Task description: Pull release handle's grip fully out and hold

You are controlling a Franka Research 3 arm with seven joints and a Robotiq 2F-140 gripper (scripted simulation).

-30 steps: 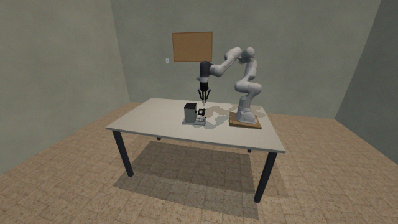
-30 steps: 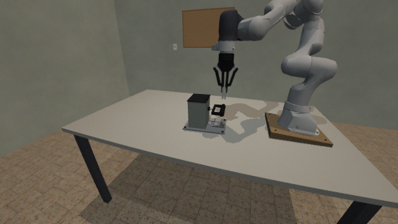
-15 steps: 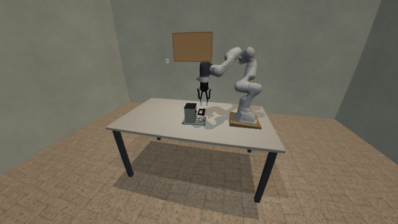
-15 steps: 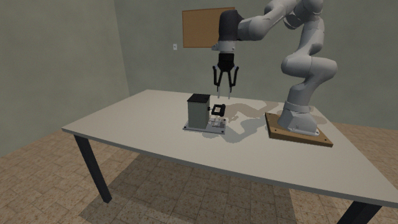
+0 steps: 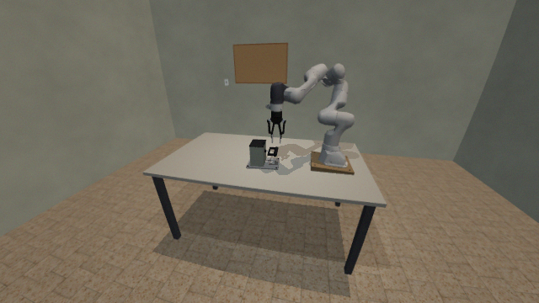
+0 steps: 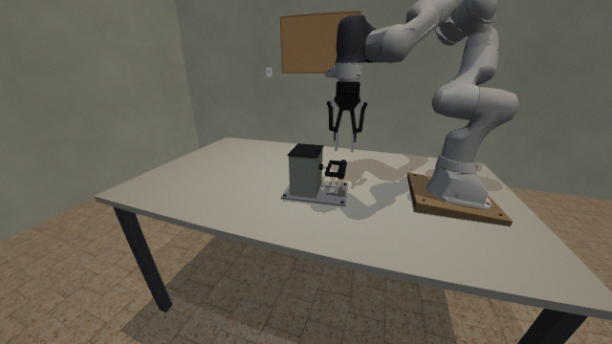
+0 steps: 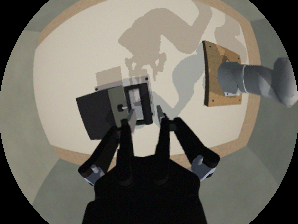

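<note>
My hand is 200 mm above the base plate, 90 mm short of it and 20 mm to the right of it.
</note>
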